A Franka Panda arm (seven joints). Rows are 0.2 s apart.
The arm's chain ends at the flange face. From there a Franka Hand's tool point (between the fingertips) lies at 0.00 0.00 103.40 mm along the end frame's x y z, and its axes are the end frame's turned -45 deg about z.
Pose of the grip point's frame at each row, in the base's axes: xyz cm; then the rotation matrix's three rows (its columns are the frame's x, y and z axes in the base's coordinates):
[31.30 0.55 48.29], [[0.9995 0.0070 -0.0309], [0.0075 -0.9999 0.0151], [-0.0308 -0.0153 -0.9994]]
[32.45 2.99 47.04], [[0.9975 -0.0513 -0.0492], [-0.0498 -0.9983 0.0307], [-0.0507 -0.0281 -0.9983]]
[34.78 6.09 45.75], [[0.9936 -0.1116 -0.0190], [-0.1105 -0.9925 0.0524], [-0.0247 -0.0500 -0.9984]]
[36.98 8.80 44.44], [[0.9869 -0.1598 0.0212], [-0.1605 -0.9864 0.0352], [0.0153 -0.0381 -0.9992]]
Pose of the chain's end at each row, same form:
[31.62 0.39 58.62], [[0.7117 -0.7018 -0.0309], [-0.7017 -0.7123 0.0151], [-0.0326 0.0110 -0.9994]]
[32.96 2.67 57.36], [[0.6691 -0.7416 -0.0492], [-0.7411 -0.6707 0.0307], [-0.0557 0.0160 -0.9983]]
[34.98 5.55 56.07], [[0.6237 -0.7815 -0.0190], [-0.7799 -0.6237 0.0524], [-0.0528 -0.0179 -0.9984]]
[36.76 8.44 54.77], [[0.5848 -0.8108 0.0212], [-0.8110 -0.5840 0.0352], [-0.0161 -0.0378 -0.9992]]

